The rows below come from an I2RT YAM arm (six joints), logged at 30 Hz.
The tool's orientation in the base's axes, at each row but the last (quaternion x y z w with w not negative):
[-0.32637, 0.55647, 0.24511, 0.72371]
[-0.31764, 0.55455, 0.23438, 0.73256]
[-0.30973, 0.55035, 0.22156, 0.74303]
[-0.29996, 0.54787, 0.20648, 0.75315]
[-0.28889, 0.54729, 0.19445, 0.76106]
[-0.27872, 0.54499, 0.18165, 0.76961]
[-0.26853, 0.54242, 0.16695, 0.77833]
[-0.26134, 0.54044, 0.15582, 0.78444]
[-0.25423, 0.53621, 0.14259, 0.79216]
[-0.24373, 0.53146, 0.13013, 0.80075]
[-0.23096, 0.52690, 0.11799, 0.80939]
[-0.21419, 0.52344, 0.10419, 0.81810]
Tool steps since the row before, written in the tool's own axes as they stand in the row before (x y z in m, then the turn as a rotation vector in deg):
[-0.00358, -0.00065, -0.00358, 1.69, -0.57, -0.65]
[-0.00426, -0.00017, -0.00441, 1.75, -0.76, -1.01]
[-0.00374, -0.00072, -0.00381, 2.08, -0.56, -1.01]
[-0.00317, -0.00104, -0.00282, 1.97, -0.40, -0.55]
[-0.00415, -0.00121, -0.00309, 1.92, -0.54, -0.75]
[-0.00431, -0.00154, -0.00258, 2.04, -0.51, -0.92]
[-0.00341, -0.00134, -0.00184, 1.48, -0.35, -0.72]
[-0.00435, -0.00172, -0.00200, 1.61, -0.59, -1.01]
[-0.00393, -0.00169, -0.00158, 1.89, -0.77, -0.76]
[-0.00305, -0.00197, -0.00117, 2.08, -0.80, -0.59]
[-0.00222, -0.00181, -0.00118, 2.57, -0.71, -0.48]
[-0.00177, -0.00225, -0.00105, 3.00, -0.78, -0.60]
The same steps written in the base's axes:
[-0.00278, -0.00307, 0.00299, 0.43, -0.88, -1.63]
[-0.00398, -0.00328, 0.00332, 0.34, -1.27, -1.71]
[-0.00322, -0.00315, 0.00296, 0.30, -1.13, -2.07]
[-0.00231, -0.00262, 0.00262, 0.49, -0.70, -1.90]
[-0.00284, -0.00285, 0.00347, 0.41, -0.94, -1.87]
[-0.00247, -0.00271, 0.00376, 0.31, -1.02, -2.03]
[-0.00186, -0.00207, 0.00301, 0.18, -0.76, -1.49]
[-0.00222, -0.00239, 0.00390, 0.13, -1.13, -1.64]
[-0.00190, -0.00210, 0.00358, 0.52, -1.15, -1.77]
[-0.00122, -0.00213, 0.00292, 0.74, -1.10, -1.89]
[-0.00108, -0.00204, 0.00207, 1.00, -0.99, -2.32]
[-0.00073, -0.00238, 0.00176, 1.11, -1.13, -2.73]

